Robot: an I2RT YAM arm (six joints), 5 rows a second.
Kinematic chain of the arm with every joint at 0, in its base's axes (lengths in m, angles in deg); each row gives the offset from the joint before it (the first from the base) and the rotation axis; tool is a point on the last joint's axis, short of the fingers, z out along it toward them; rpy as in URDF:
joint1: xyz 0 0 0.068 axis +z
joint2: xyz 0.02 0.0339 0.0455 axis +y
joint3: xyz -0.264 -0.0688 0 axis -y
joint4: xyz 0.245 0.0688 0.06 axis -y
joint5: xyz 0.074 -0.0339 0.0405 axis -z
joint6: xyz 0.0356 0 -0.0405 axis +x
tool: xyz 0 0 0 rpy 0 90 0
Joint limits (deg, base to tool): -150..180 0..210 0..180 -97..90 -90..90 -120..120
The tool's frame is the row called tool.
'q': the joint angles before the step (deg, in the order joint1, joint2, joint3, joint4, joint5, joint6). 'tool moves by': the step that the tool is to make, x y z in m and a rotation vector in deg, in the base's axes. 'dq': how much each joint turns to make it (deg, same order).
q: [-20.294, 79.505, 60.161, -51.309, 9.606, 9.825]
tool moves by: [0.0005, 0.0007, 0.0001, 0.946, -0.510, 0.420]
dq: [0.030, -0.022, 0.007, 0.124, -1.133, -0.014]
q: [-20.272, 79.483, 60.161, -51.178, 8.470, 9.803]
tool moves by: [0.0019, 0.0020, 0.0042, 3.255, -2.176, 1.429]
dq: [0.006, -0.225, 0.701, -0.007, -4.064, -0.039]
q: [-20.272, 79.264, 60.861, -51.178, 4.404, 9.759]
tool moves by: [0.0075, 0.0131, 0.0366, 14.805, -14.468, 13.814]
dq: [0.198, -2.483, 4.594, 0.945, -22.817, -4.588]
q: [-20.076, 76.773, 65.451, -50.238, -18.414, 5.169]
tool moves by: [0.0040, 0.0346, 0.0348, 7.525, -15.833, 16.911]
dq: [5.559, -4.016, 1.464, 6.086, -16.192, -3.053]
